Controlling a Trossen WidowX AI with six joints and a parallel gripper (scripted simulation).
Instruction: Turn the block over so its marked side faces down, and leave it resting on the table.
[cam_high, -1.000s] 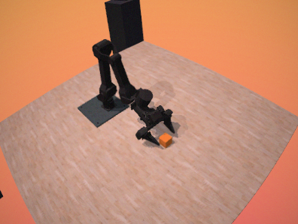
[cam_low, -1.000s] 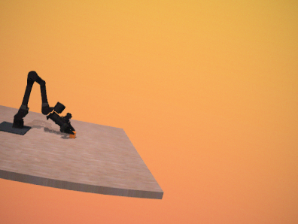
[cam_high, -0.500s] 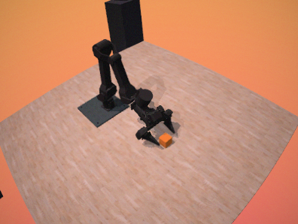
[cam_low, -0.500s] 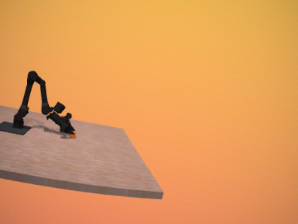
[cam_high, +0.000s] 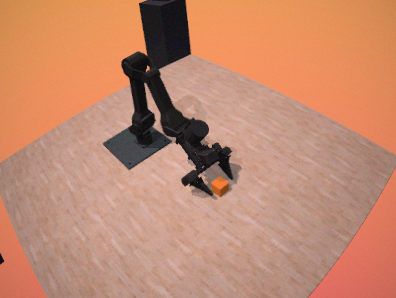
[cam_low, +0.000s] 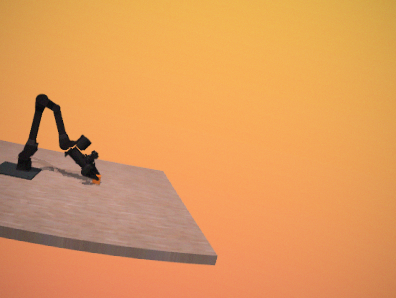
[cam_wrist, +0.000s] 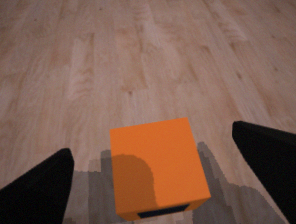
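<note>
My gripper tip is now 20 mm past the block and 10 mm above it.
</note>
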